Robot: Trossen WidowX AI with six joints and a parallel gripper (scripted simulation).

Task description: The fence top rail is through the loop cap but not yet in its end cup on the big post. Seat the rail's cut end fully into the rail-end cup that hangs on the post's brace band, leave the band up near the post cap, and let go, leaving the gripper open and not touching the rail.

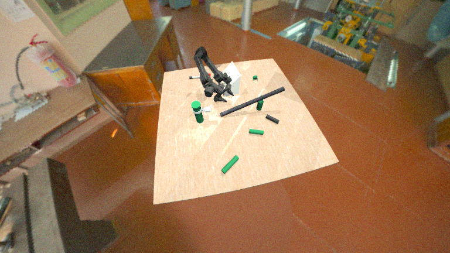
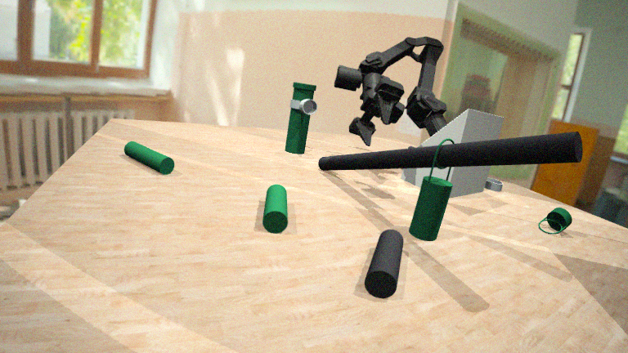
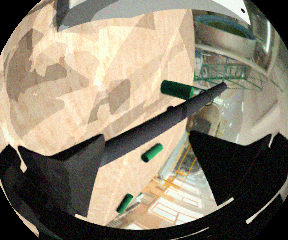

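The grey rail-end cup is 210 mm to the right of my gripper tip, 60 mm ahead of it and 30 mm above it. Round my gripper tip: short dark cylinder 280 mm to the left, 240 mm ahead, 100 mm below; then small green post 230 mm to the left, 90 mm ahead, 10 mm below.
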